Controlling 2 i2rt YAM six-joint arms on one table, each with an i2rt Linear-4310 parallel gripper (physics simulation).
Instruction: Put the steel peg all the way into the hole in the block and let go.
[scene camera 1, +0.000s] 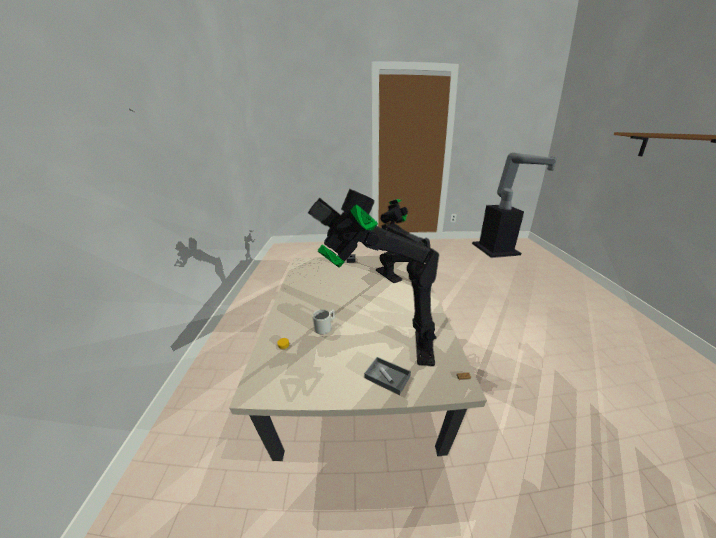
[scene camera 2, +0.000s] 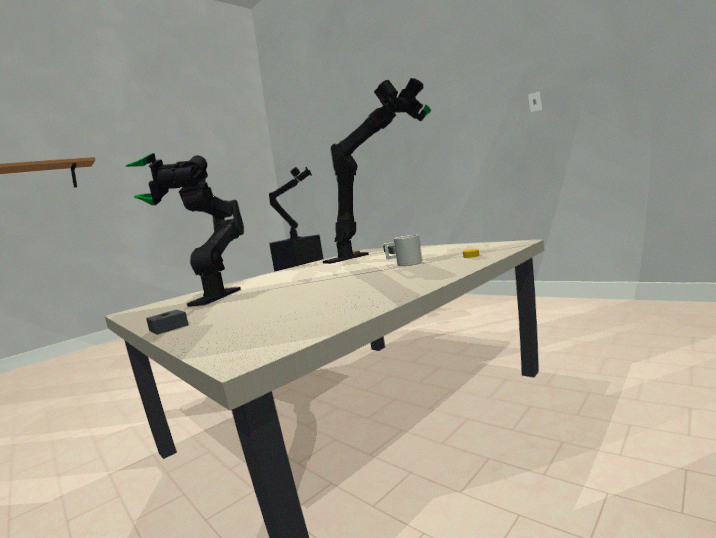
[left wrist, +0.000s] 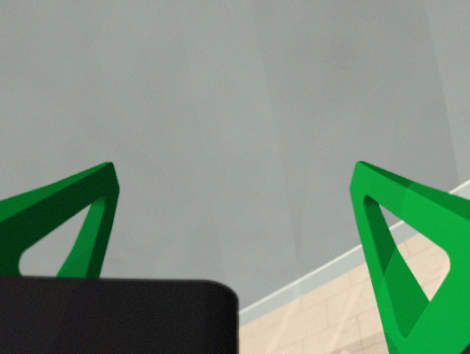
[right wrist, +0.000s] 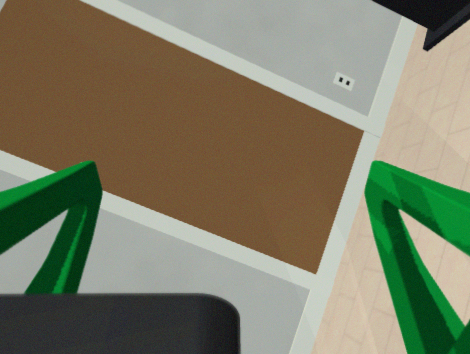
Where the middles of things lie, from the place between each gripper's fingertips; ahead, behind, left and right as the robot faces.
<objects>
My left gripper is now 14 cm past the grey tray (scene camera 1: 400, 376), 12 cm to the left of it and 58 cm above it. Round my left hand: small dark block (scene camera 2: 161, 323): 12 cm behind, 114 cm to the right, 58 cm below; grey mug (scene camera 2: 407, 248): 9 cm ahead, 45 cm to the right, 55 cm below.
My right hand is 33 cm short of the small dark block, 11 cm to the left of it and 38 cm above it. Also, from my right hand: grey mug 53 cm ahead, 58 cm to the left, 34 cm below; then grey tray 31 cm ahead, 91 cm to the left, 38 cm below.
</objects>
